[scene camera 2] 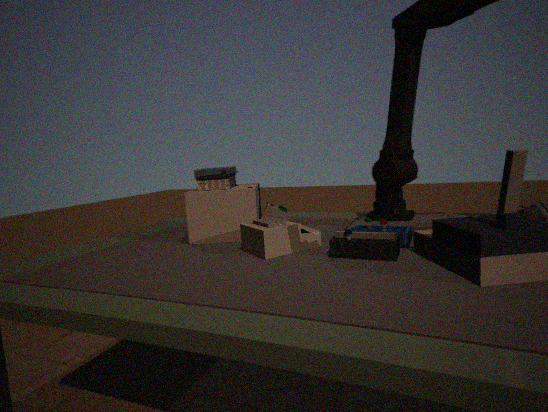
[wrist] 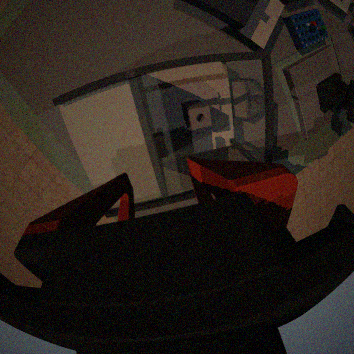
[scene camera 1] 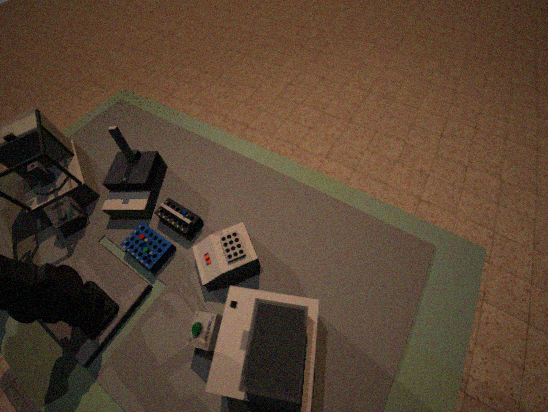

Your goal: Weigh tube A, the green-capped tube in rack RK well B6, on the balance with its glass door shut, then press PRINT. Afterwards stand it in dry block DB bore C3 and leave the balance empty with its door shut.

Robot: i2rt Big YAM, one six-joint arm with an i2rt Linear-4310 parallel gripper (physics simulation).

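Frame: origin at the arm's base, x left, y down, z back, level; metres.
Seen in the pictures: gripper, fingertip midpoint: [wrist: 158, 173]; arm's base, link origin: [scene camera 2: 390, 218] [wrist: 328, 90] [scene camera 1: 93, 308].
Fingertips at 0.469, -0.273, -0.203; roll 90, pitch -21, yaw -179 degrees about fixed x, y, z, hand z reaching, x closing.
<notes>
Offsets run from my fingertips to a thing's top centre, as dx, dy, dz. "spot": to the spot under its first point.
The balance [scene camera 1: 62, 168] [wrist: 105, 140] is a pale body with a dark-framed glass chamber; inside it, in the wrist view, a small pale holder {spot: -0.058, +0.156, +0.041} [wrist: 200, 118] shows a dark hole. I cannot tell whether its glass door is shut. My gripper [wrist: 158, 173] is partly open and empty, above the balance's near edge; its fingertips do not show in the scene views. A green cap {-0.490, +0.238, +0.016} [scene camera 1: 146, 249] [wrist: 323, 28] stands in the blue rack {-0.462, +0.263, +0.007} [scene camera 1: 162, 254] [wrist: 300, 40], near a red cap; the well is too small to read. The pale block with dark bores and a red display [scene camera 1: 215, 272] [scene camera 2: 277, 242] appears to be the dry block.
A black rack {-0.474, +0.245, -0.107} [scene camera 1: 179, 218] [scene camera 2: 365, 249] stands beside the blue rack. A dark device with an upright post {spot: -0.234, +0.129, -0.166} [scene camera 1: 117, 140] [scene camera 2: 510, 185] stands near the balance. A large pale box {-0.840, +0.103, +0.029} [scene camera 1: 230, 340] [scene camera 2: 220, 215] and a small unit with a green dome [scene camera 1: 196, 328] stand beyond the dry block.
</notes>
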